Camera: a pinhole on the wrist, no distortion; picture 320 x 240 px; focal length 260.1 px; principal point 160.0 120.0 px. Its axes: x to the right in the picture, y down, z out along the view. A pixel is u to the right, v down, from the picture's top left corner.
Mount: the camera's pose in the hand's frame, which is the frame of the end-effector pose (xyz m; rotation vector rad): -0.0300 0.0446 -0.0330 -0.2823 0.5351 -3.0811
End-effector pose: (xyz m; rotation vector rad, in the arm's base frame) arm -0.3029 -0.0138 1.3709 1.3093 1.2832 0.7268
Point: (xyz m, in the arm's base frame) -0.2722 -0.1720 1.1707
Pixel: outside the picture
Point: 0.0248 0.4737 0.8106
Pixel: outside the picture
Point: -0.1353 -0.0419 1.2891
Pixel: 137.6 125.6
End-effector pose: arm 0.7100 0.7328 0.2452 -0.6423 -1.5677 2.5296
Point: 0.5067 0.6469 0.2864
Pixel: 13.2 111.1
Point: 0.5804 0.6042 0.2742
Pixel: 84.7 65.8
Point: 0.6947 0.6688 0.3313
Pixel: 206.1 199.5
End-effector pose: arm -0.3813 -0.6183 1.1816 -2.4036 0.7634 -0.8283
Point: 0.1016 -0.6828 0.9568
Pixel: 56.7 47.5
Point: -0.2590 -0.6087 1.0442
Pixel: 146.0 44.3
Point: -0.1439 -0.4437 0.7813
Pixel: 256.4 33.9
